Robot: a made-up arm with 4 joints.
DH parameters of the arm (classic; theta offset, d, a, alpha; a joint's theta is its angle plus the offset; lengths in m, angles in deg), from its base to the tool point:
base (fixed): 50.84 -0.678 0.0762 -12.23
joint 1: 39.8 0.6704 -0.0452 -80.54
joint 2: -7.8 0.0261 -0.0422 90
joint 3: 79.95 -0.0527 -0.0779 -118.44
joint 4: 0 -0.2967 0.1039 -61.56
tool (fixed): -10.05 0.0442 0 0
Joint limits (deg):
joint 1: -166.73..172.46
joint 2: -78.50..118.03
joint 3: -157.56..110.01
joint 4: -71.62..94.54
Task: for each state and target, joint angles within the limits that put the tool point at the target. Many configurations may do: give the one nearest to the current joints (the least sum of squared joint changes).
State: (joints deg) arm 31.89 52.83 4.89 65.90
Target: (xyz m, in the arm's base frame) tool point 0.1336 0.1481 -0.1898
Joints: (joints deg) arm 8.42 77.06 -19.92 74.42
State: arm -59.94 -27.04 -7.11 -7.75
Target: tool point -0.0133 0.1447 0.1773
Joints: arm -58.64 -45.57 -8.69 3.84
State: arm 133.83 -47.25 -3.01 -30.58
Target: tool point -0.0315 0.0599 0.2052
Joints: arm 107.27 -58.67 36.13 -6.92
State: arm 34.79 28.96 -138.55 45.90
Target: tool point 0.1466 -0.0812 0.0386
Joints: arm 0.35 12.92 -113.71 22.40
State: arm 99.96 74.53 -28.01 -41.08
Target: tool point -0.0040 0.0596 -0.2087
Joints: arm 111.47 108.84 4.01 -24.13
